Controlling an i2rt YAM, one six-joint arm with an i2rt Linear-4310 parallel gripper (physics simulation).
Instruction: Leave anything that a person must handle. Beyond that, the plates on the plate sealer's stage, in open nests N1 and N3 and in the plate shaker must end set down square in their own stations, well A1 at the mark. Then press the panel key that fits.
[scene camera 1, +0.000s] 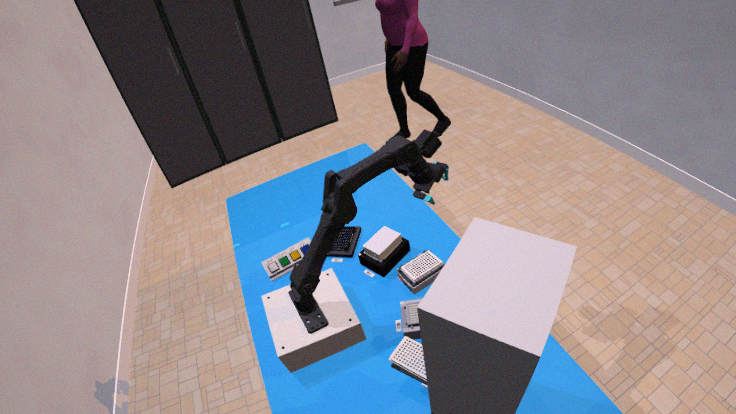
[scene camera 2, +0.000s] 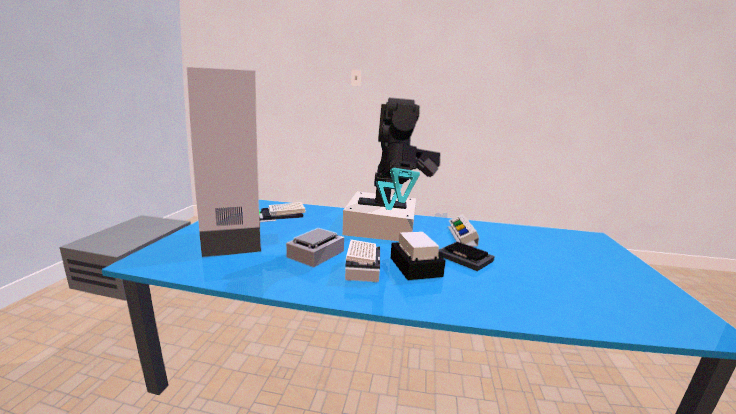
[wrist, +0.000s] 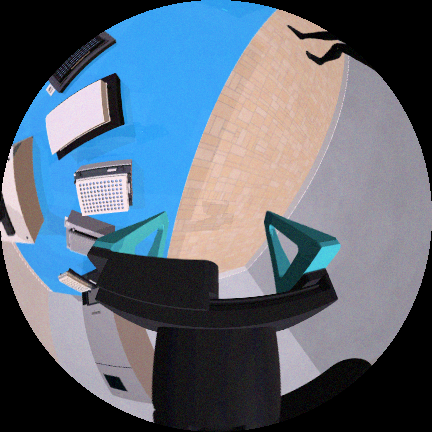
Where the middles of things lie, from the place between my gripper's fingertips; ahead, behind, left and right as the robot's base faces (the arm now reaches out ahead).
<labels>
My gripper is now 540 mm past the button box (scene camera 1: 280, 264), 300 mm to the right of it and 230 mm above it.
</labels>
